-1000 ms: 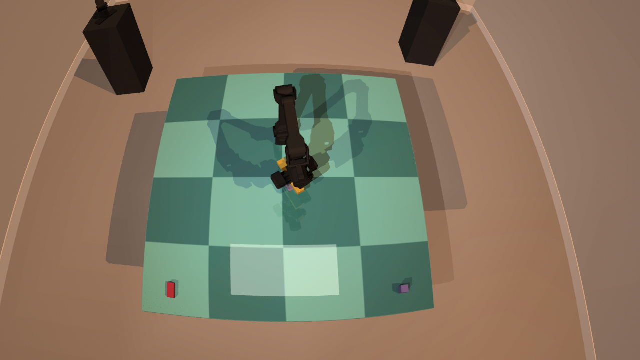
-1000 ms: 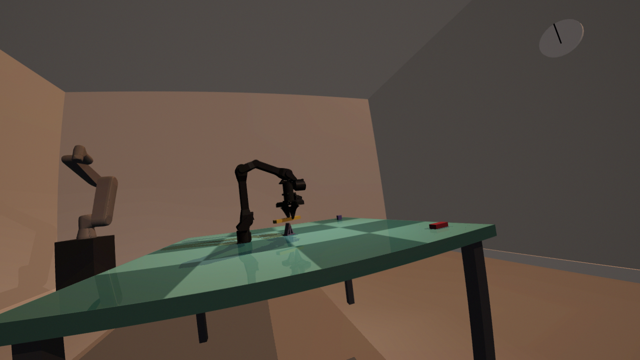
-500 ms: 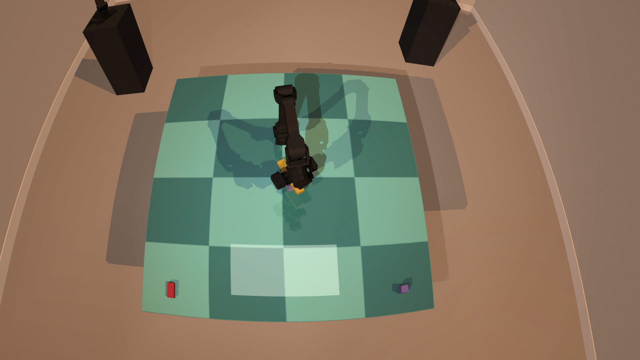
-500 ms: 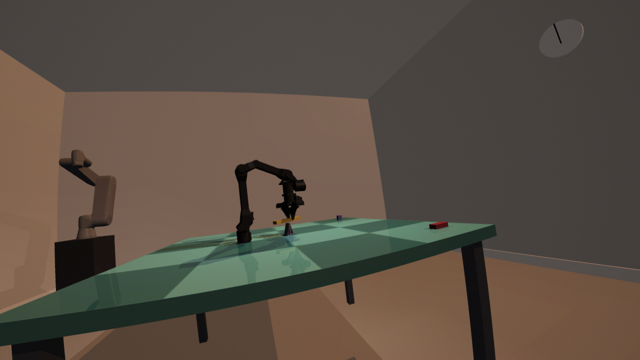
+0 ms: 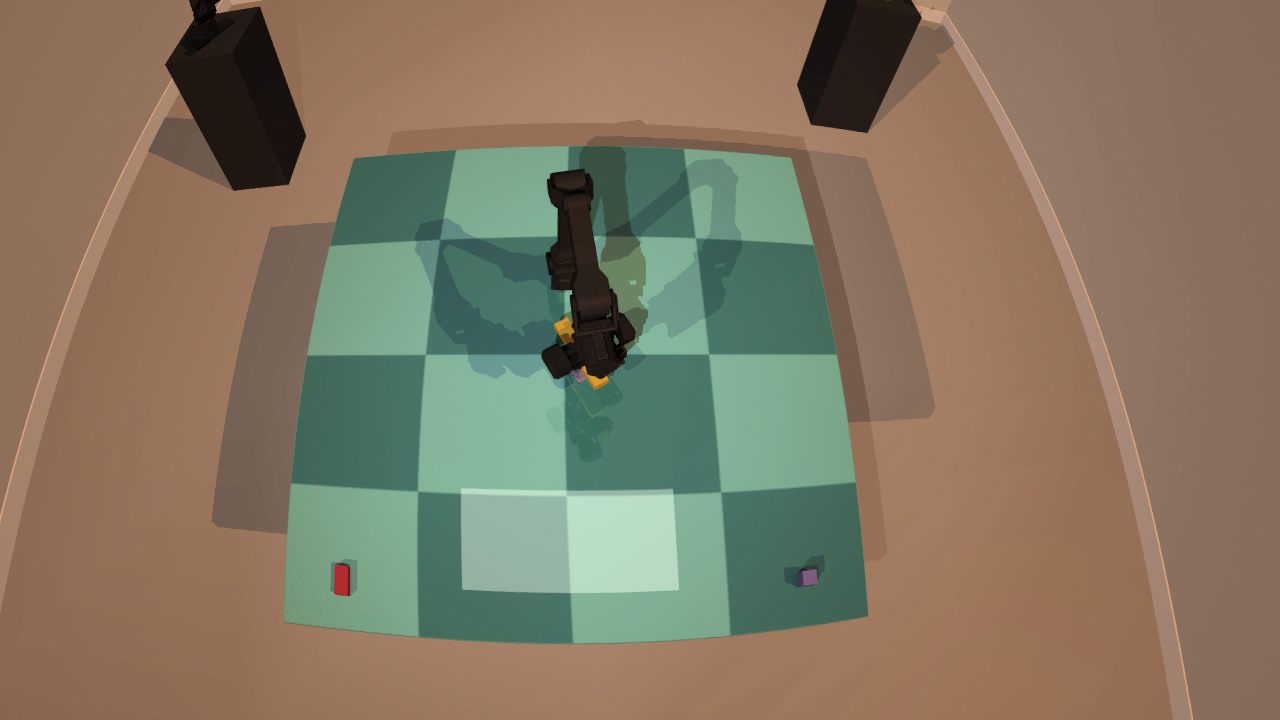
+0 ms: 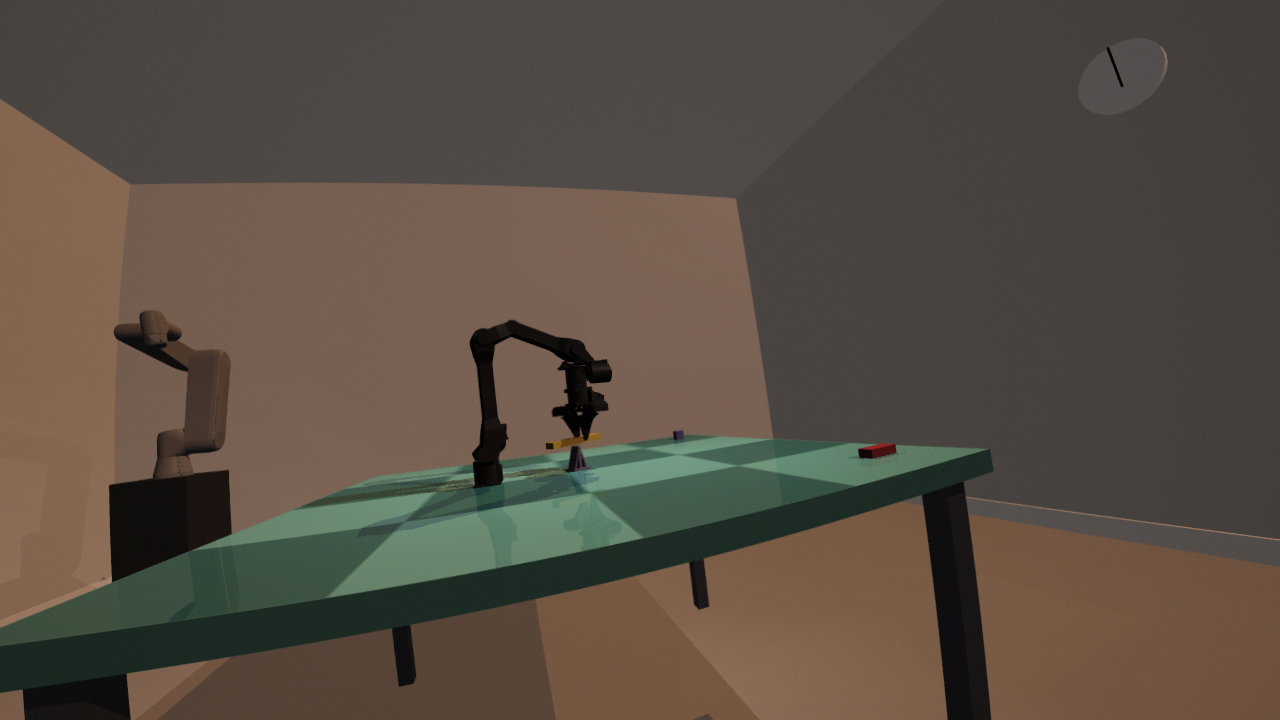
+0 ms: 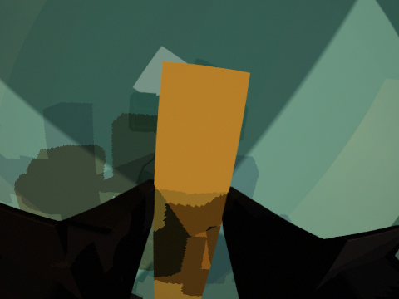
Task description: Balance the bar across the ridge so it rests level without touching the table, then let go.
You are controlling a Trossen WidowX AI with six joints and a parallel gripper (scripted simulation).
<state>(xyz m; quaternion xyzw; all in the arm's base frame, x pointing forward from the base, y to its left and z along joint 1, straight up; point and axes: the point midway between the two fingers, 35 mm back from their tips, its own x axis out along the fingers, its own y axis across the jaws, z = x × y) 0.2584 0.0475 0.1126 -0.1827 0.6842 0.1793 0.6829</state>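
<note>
Right now my gripper tip is 2 cm past the orange bar and 1 cm to the left of it. Also, from my gripper tip: red block (48 cm ahead, 55 cm to the right, 7 cm below); small purple cube (48 cm ahead, 45 cm to the left, 6 cm below).
</note>
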